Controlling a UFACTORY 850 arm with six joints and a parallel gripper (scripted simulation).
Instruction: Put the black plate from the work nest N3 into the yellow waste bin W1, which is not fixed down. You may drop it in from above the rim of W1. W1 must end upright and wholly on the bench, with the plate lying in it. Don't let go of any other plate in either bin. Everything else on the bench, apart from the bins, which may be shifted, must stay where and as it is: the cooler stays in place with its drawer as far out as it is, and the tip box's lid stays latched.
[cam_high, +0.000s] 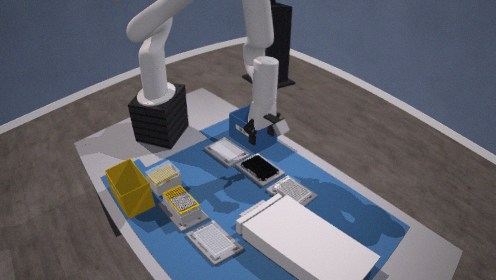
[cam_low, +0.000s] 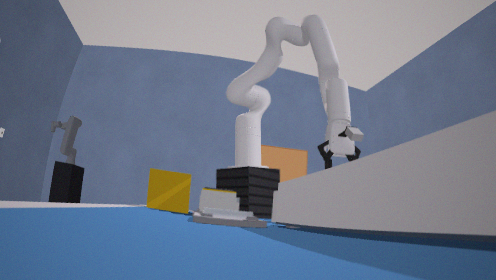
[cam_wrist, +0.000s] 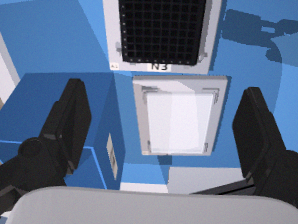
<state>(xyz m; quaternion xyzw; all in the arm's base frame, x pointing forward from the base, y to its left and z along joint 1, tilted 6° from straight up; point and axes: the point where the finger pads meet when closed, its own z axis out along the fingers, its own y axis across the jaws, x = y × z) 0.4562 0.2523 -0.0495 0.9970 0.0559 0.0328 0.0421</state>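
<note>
Right now the black plate is 14 cm below my hand. Round my hand: yellow-rimmed tip box 5 cm ahead, 38 cm to the right, 11 cm below; then blue bin 19 cm behind, 10 cm to the left, 12 cm below; then grey nest 16 cm below.
</note>
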